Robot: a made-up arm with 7 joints. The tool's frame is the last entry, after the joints. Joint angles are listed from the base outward. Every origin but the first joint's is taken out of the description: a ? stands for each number. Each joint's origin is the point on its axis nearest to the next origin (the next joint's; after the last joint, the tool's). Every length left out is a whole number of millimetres.
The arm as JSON. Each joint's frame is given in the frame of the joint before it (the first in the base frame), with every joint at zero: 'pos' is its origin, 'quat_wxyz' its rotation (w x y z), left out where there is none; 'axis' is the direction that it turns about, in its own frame. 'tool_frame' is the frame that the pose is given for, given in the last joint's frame.
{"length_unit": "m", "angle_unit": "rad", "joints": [
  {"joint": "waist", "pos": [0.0, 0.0, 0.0], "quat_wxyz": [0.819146, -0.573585, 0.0, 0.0], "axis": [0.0, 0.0, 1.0]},
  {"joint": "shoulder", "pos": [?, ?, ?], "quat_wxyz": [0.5, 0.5, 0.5, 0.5], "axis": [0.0, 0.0, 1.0]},
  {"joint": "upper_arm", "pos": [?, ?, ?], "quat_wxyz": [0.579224, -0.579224, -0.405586, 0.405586], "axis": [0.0, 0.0, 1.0]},
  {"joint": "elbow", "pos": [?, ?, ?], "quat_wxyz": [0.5, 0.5, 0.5, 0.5], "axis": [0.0, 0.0, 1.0]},
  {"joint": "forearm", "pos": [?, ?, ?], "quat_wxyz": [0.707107, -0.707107, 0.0, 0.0], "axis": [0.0, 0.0, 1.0]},
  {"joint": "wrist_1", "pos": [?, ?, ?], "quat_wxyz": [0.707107, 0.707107, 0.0, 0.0], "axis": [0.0, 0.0, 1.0]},
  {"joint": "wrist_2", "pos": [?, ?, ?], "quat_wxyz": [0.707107, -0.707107, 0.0, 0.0], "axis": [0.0, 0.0, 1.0]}
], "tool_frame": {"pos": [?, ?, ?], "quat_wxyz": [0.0, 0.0, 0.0, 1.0]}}
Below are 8 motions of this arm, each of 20 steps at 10 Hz.
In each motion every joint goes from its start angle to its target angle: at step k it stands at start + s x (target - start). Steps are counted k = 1, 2, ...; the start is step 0. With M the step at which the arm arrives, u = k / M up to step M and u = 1 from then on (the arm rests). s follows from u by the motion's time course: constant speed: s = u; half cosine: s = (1 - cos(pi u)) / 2; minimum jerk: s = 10 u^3 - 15 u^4 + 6 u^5.
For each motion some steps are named. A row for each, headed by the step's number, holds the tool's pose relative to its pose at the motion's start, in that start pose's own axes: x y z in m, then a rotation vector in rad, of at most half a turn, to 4 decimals.
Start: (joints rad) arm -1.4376 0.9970 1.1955 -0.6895 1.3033 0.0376 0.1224
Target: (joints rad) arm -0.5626 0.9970 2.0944 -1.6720 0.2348 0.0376 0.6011
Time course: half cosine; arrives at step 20
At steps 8, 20:
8: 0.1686 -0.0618 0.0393 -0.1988 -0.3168 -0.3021
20: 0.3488 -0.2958 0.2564 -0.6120 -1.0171 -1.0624

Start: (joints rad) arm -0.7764 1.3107 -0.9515 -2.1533 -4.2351 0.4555 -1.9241
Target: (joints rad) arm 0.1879 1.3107 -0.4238 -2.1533 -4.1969 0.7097 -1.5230
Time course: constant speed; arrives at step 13
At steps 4, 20:
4: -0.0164 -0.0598 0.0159 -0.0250 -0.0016 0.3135
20: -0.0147 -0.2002 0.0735 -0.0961 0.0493 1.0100

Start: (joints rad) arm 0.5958 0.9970 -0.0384 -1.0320 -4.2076 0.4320 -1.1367
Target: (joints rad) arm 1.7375 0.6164 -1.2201 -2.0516 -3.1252 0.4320 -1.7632
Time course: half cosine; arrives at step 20
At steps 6, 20:
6: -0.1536 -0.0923 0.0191 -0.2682 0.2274 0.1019
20: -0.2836 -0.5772 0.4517 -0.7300 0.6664 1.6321

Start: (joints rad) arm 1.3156 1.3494 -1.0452 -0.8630 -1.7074 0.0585 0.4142
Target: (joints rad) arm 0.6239 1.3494 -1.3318 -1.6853 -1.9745 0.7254 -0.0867
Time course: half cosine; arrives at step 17
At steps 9, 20:
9: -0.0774 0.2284 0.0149 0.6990 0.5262 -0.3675
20: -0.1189 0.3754 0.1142 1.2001 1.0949 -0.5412

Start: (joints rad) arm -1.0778 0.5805 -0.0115 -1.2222 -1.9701 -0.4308 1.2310
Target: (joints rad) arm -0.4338 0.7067 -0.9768 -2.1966 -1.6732 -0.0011 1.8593
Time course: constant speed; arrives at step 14
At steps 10, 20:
10: 0.2090 -0.2254 0.1412 -0.3542 -0.5259 0.5777
20: 0.2940 -0.2654 0.2632 -0.5833 -0.6411 1.0640

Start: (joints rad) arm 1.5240 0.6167 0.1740 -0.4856 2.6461 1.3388 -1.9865
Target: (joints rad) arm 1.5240 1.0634 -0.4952 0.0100 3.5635 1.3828 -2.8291
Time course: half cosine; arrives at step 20
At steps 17, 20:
17: 0.1914 0.0450 0.2070 0.4643 0.2329 -0.9704
20: 0.2099 0.0442 0.2179 0.4908 0.2547 -1.0466

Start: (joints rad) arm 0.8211 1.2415 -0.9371 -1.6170 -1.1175 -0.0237 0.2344
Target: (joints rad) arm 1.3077 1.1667 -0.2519 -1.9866 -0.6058 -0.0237 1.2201
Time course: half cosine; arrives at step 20
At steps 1, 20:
1: 0.0003 0.0004 0.0002 0.0025 0.0005 0.0109
20: 0.0020 0.0609 0.0771 0.4319 -0.1152 1.6287

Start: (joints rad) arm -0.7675 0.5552 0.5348 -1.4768 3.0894 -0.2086 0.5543
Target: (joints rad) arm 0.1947 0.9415 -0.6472 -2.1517 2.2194 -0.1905 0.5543
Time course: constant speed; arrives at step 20
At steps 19, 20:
19: 0.1398 0.0346 0.4459 1.2340 -0.4366 -0.9757
20: 0.1300 0.0324 0.4773 1.3024 -0.4618 -0.9592

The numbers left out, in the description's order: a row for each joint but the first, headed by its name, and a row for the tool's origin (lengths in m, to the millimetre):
shoulder: 0.0 0.0 0.0
upper_arm: 0.3 -0.109 0.0
elbow: 0.0 -0.036 0.0
forearm: 0.04 -0.331 0.0
wrist_1: 0.0 0.0 0.0
wrist_2: 0.0 0.0 0.0
tool: 0.0 0.0 0.0

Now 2 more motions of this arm.
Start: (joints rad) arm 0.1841 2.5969 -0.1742 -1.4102 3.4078 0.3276 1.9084
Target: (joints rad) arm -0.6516 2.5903 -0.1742 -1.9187 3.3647 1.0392 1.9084
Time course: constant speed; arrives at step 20
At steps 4, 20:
4: -0.0315 0.0246 0.0323 0.2050 0.0590 -0.0249
20: -0.0997 0.1361 0.1975 0.9435 0.2034 -0.4200

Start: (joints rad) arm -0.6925 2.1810 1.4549 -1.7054 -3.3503 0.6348 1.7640
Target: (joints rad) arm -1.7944 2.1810 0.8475 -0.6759 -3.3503 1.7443 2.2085
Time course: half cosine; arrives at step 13
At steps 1, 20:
1: -0.0034 -0.0036 0.0041 -0.0004 -0.0007 0.0009
20: -0.1746 -0.0046 0.4172 -0.0750 0.0888 0.1541

